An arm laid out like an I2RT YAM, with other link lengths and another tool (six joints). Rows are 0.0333 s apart.
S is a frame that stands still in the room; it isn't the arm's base.
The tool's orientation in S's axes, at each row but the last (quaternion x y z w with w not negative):
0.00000 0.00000 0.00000 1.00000
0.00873 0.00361 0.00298 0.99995
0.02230 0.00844 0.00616 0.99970
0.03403 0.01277 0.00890 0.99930
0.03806 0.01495 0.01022 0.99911
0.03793 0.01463 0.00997 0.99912
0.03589 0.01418 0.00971 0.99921
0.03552 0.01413 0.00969 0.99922
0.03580 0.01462 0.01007 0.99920
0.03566 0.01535 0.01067 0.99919
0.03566 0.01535 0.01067 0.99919
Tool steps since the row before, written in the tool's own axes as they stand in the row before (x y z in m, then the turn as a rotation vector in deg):
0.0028 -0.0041 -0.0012 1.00 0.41 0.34
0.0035 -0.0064 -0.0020 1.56 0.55 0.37
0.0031 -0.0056 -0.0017 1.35 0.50 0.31
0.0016 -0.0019 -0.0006 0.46 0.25 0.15
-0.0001 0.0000 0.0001 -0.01 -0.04 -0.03
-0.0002 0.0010 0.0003 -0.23 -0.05 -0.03
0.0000 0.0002 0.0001 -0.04 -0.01 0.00
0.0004 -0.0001 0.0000 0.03 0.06 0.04
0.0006 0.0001 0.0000 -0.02 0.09 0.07
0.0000 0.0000 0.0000 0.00 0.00 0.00
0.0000 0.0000 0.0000 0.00 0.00 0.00
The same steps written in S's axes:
0.0028 -0.0041 -0.0012 1.00 0.41 0.34
0.0035 -0.0063 -0.0021 1.56 0.55 0.37
0.0031 -0.0055 -0.0020 1.35 0.50 0.31
0.0016 -0.0018 -0.0008 0.46 0.25 0.16
-0.0001 0.0000 0.0001 -0.01 -0.04 -0.03
-0.0002 0.0010 0.0004 -0.23 -0.05 -0.03
0.0000 0.0002 0.0001 -0.04 -0.01 0.00
0.0004 -0.0001 0.0000 0.03 0.06 0.04
0.0006 0.0001 0.0000 -0.02 0.08 0.08
0.0000 0.0000 0.0000 0.00 0.00 0.00
0.0000 0.0000 0.0000 0.00 0.00 0.00

